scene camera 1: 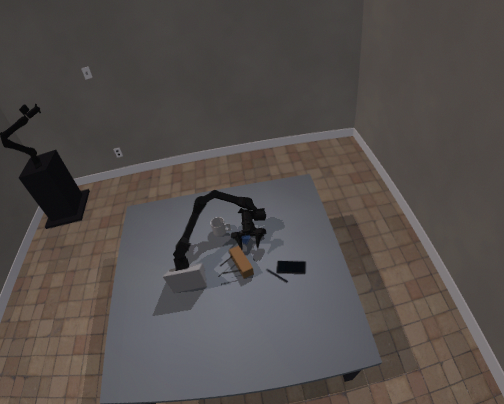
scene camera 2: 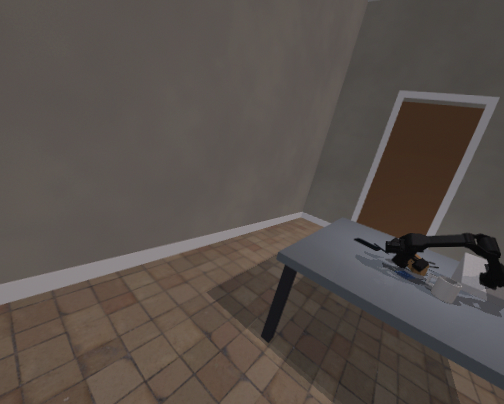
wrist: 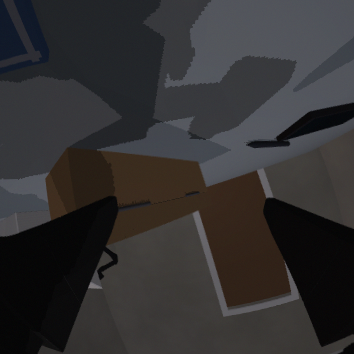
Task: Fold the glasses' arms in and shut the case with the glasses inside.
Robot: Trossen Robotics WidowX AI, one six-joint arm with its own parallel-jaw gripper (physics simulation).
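Frame: origin at the arm's base, x ahead, y left, z up, level; centimetres.
Where they show: gripper, fingertip midpoint: (scene camera 1: 249, 249) (wrist: 191, 204); arm's base, origin of the base link: (scene camera 1: 182, 268) (scene camera 2: 487, 281).
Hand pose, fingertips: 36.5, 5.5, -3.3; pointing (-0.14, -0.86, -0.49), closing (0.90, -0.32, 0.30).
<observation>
Each offset is from my fingertips to the centre of the thing, as dx, dy, dz. "*": to the spot under its first point.
The brown-orange case @(* -5.7, -7.4, +1.2) (scene camera 1: 241, 261) (scene camera 2: 413, 263) (wrist: 155, 172) stands on the table with its lid down or nearly down; a thin dark seam shows along its side in the wrist view. Two thin dark glasses' arms (scene camera 1: 225, 261) stick out of its left side in scene camera 1, unfolded. A bent dark arm tip (wrist: 115, 258) shows below the case in the wrist view. The rest of the glasses is hidden in the case. My gripper (scene camera 1: 249, 244) (wrist: 191, 204) is open and empty, beside the case's back end, apart from it in scene camera 1.
A blue cloth or card @(-0.7, +12.5, -4.9) (scene camera 1: 245, 240) (wrist: 20, 37) lies under the gripper. A white mug @(-13.0, +20.7, -0.4) (scene camera 1: 218, 228) (scene camera 2: 445, 290) stands behind left of the case. A black phone @(+18.9, -14.2, -4.8) (scene camera 1: 291, 267) and a dark pen @(+10.1, -16.6, -4.7) (scene camera 1: 277, 275) (wrist: 268, 144) lie to the right. A white block (scene camera 1: 187, 280) is at my arm's base.
</observation>
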